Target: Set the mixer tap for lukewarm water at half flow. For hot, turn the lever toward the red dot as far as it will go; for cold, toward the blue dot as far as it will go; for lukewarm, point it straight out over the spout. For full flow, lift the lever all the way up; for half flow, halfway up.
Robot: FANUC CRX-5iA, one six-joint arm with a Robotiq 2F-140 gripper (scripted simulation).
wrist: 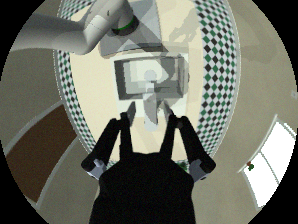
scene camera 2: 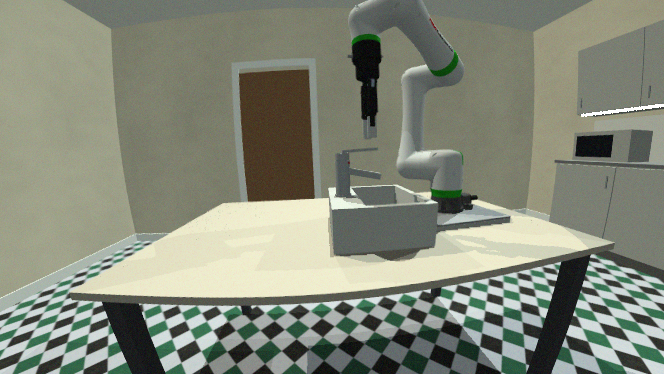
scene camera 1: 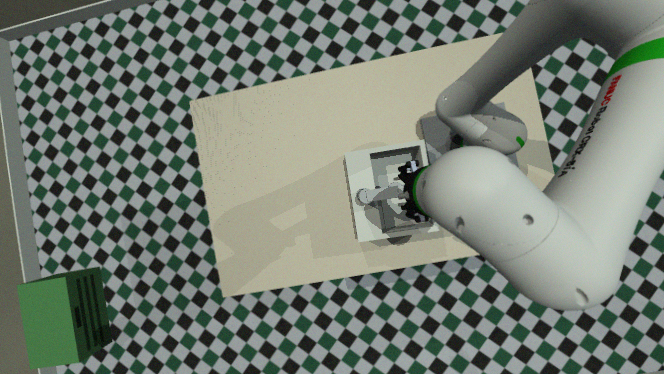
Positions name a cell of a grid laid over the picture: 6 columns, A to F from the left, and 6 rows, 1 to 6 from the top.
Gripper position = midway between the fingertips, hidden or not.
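Scene camera 2 shows the gripper (scene camera 2: D3). In the wrist view, the gripper (wrist: D3) is visible as well.
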